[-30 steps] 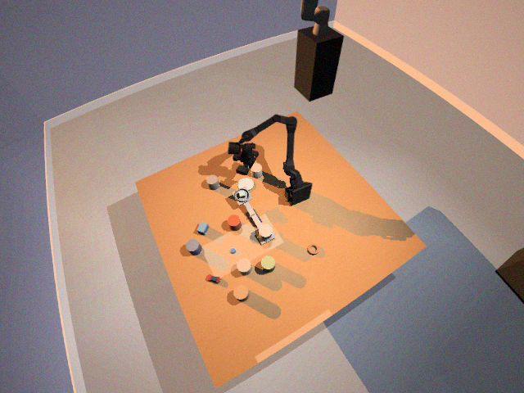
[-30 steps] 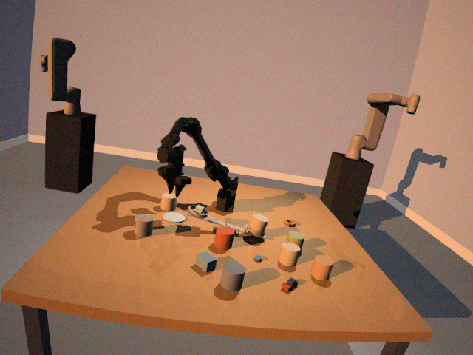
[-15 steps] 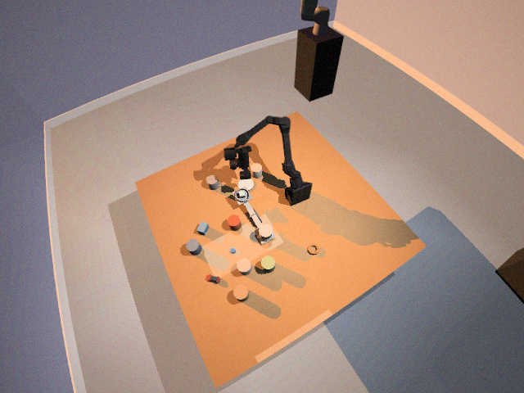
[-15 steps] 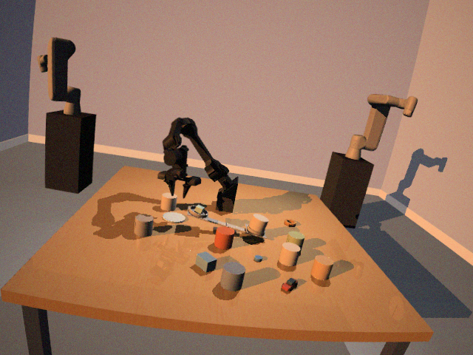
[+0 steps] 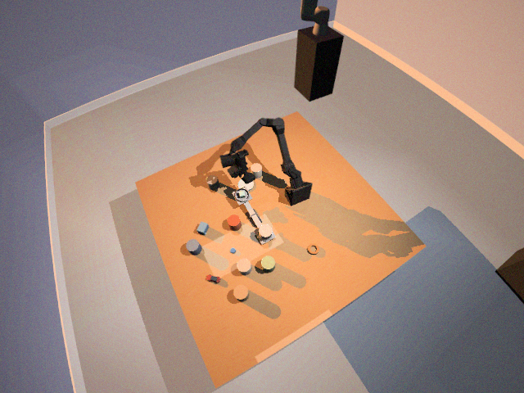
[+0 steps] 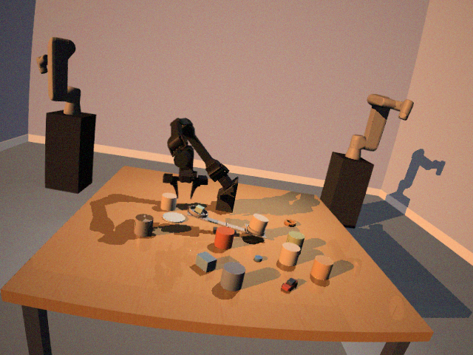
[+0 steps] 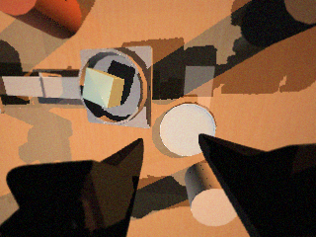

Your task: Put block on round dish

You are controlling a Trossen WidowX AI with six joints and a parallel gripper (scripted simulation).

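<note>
Now: the pale green block 40 mm ahead of my gripper tip, 70 mm to the left of it and 20 mm below it. The rest, counted from my gripper tip: small balance (40 mm ahead, 190 mm to the left, 70 mm below); grey-beige cylinder (160 mm ahead, 150 mm to the right, 70 mm below); round dish (20 mm behind, 40 mm to the right, 110 mm below).
</note>
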